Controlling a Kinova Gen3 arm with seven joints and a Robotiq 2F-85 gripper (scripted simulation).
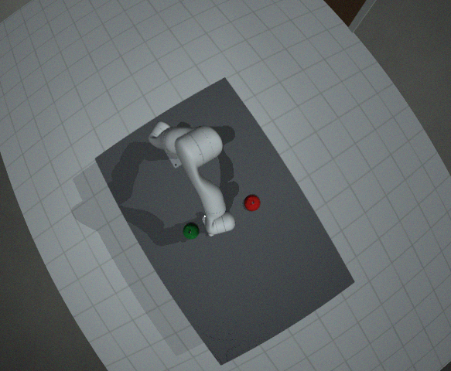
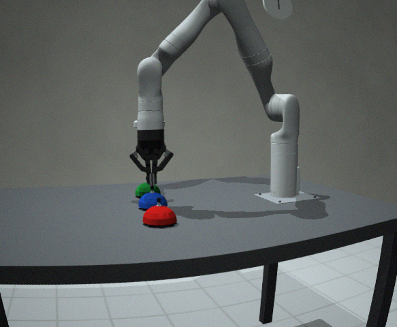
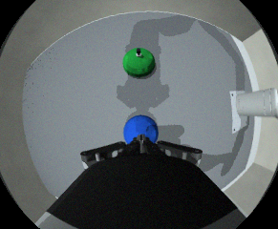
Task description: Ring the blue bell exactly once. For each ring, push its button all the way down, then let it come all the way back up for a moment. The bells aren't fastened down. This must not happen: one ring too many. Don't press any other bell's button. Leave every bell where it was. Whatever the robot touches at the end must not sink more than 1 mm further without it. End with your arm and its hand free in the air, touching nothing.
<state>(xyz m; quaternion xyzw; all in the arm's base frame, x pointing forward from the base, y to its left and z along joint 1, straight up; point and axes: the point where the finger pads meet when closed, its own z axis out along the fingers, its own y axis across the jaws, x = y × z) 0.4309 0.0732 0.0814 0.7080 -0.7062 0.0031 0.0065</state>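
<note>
Now: the blue bell 4 cm below my hand. Also, from my hand: red bell: 18 cm to the left, 4 cm below; green bell: 18 cm to the right, 4 cm below.
</note>
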